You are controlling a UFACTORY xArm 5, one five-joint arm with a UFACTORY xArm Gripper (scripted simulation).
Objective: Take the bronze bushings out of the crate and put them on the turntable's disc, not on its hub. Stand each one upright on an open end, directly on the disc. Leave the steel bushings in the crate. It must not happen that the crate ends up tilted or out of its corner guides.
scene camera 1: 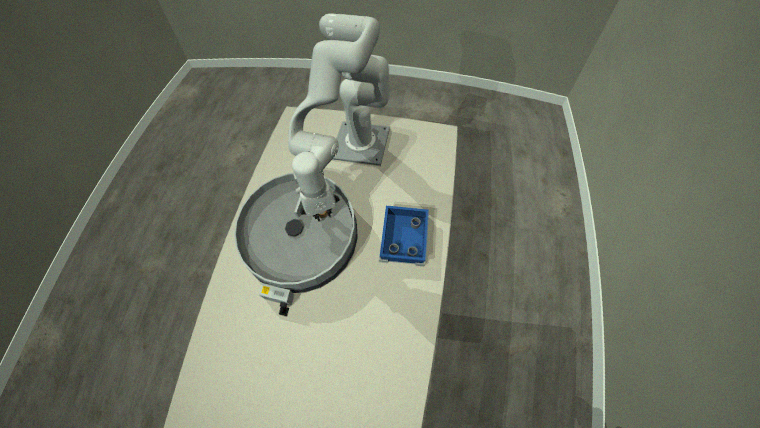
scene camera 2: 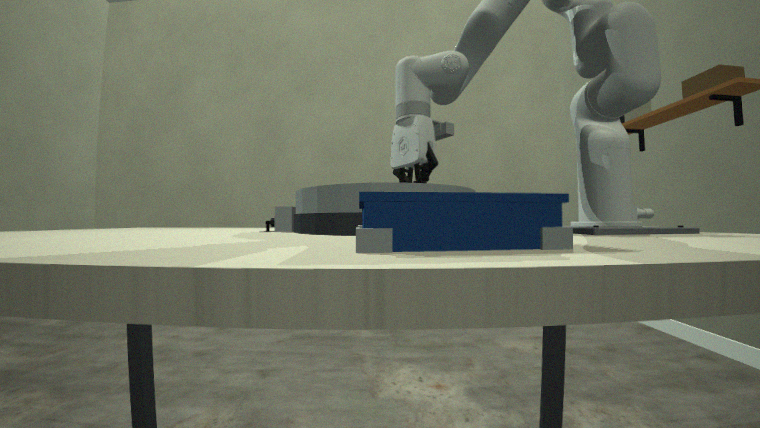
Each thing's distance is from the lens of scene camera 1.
blue crate [scene camera 1: 397, 229]: 1.14 m
